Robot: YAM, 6 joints.
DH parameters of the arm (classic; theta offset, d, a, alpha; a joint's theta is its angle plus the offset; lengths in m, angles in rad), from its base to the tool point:
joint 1: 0 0.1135 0.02 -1.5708
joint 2: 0 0 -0.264 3.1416
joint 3: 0.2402 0 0.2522 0
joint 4: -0.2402 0 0.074 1.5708
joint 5: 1.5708 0 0 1.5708
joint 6: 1.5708 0.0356 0 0
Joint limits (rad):
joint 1: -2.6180..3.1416
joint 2: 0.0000..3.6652
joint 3: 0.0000..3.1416
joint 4: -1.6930..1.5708
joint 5: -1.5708..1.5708
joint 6: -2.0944..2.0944
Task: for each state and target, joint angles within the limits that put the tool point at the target. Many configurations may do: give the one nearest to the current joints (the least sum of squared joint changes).
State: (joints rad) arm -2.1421 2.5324 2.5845 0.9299 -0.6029 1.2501
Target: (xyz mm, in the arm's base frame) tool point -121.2 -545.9 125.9
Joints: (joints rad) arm -1.8327 2.6228 1.8046 1.0120 -0.7502 1.2501
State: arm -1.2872 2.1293 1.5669 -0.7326 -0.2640 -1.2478
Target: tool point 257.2 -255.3 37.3
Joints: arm -0.8110 2.2954 1.3266 -0.7968 -0.3031 -1.2478
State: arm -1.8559 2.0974 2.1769 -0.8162 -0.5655 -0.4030
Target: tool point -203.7 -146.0 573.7
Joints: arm -2.5873 1.5374 2.3037 -0.9261 -0.4953 -0.4030
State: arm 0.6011 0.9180 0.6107 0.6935 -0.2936 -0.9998
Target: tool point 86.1 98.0 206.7
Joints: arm 0.7399 0.4282 0.0000 0.7205 -0.4144 -0.9998
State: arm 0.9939 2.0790 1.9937 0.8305 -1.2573 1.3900
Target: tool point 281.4 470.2 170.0
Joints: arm 0.9701 2.5097 1.8326 0.7620 -1.2354 1.3900
